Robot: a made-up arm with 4 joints.
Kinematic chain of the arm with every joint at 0, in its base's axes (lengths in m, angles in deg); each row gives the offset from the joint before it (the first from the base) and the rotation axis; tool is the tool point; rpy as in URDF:
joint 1: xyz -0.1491 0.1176 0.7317 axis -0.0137 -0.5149 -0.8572
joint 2: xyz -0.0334 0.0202 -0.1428 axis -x
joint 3: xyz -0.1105 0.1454 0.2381 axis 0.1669 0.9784 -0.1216
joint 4: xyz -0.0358 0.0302 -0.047 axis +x
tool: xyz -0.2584 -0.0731 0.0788 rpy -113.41 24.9 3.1
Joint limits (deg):
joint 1: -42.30..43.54
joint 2: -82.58..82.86
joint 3: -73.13..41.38
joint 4: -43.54..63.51
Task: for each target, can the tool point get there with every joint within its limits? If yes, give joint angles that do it. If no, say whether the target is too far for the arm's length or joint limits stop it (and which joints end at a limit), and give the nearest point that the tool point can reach.
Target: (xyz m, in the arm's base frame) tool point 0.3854 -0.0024 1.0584
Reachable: no: joint limits stop it (at a limit: joint 1, joint 3, joint 4) | nearest point -0.1441 -0.2400 1.0836 | short by 0.581 m
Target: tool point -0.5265 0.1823 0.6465
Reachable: yes | joints -3.30 20.79 -36.56 28.97
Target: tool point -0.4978 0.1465 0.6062
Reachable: yes | joints -6.19 40.41 -38.72 52.48
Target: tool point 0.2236 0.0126 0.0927
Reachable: no: joint limits stop it (at a limit: joint 1, joint 3, joint 4) | nearest point -0.1888 0.2074 0.5084 | short by 0.617 m
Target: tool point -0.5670 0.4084 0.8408
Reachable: yes | joints 4.19 16.06 5.61 -33.38
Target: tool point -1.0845 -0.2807 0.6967
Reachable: no: too far | nearest point -0.6505 -0.1010 0.7044 | short by 0.470 m
